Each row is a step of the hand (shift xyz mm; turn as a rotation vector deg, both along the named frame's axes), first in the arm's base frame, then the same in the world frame.
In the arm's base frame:
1: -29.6 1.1 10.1 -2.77 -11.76 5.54
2: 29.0 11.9 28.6 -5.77 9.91 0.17
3: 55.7 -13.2 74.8 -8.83 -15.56 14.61
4: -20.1 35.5 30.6 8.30 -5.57 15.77
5: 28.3 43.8 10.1 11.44 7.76 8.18
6: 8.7 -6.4 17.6 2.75 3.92 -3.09
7: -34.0 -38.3 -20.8 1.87 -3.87 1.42
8: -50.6 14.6 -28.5 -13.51 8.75 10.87
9: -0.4 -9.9 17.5 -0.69 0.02 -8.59
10: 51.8 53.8 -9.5 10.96 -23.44 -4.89
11: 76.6 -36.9 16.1 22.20 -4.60 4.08
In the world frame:
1: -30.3 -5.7 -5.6 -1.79 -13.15 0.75
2: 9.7 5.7 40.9 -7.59 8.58 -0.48
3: 19.3 -29.2 87.4 -9.98 -20.31 4.63
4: -39.6 21.4 23.9 1.79 -9.20 16.15
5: 9.0 41.5 32.0 4.39 6.11 14.19
6: 1.6 -10.5 17.7 2.71 4.99 -0.41
7: -10.7 -33.6 -42.6 1.99 -3.87 1.26
8: -35.2 16.6 -45.5 -18.61 3.19 4.54
9: -5.4 -14.9 12.4 3.11 2.64 -7.59
10: 35.2 59.9 29.0 17.57 -19.21 -3.96
11: 68.7 -30.6 42.8 18.62 -2.94 13.24

